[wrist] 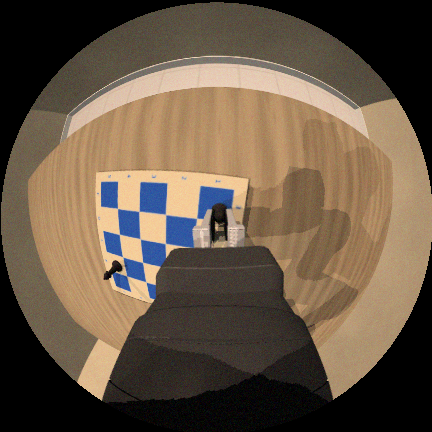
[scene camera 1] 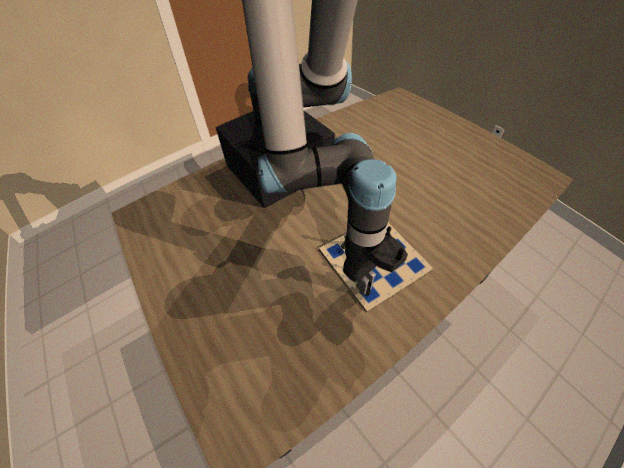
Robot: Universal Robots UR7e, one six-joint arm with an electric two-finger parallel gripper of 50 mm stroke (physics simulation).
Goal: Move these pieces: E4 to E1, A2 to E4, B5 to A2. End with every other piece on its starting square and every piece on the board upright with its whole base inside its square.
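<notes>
My gripper (scene camera 1: 366,285) (wrist: 219,218) is shut on a black piece (wrist: 219,212), low at the E1 corner of the blue and cream board (scene camera 1: 361,303) (wrist: 172,176). Its round dark end shows between the fingertips in the wrist view; its base is hidden, and I cannot tell whether it touches the board. A black pawn (wrist: 115,267) stands on B5, near the board's far left edge in the wrist view. A pale piece (scene camera 1: 342,245) shows partly beside the A1 square in the scene view, left of the wrist. The D1 and C1 area is hidden behind the gripper.
The wooden table (scene camera 1: 453,176) (wrist: 210,130) surrounds the board. The black robot base block (scene camera 1: 241,161) stands at its back edge. Arm shadows fall on the table beside the board. The gripper body covers the lower right part of the board in the wrist view.
</notes>
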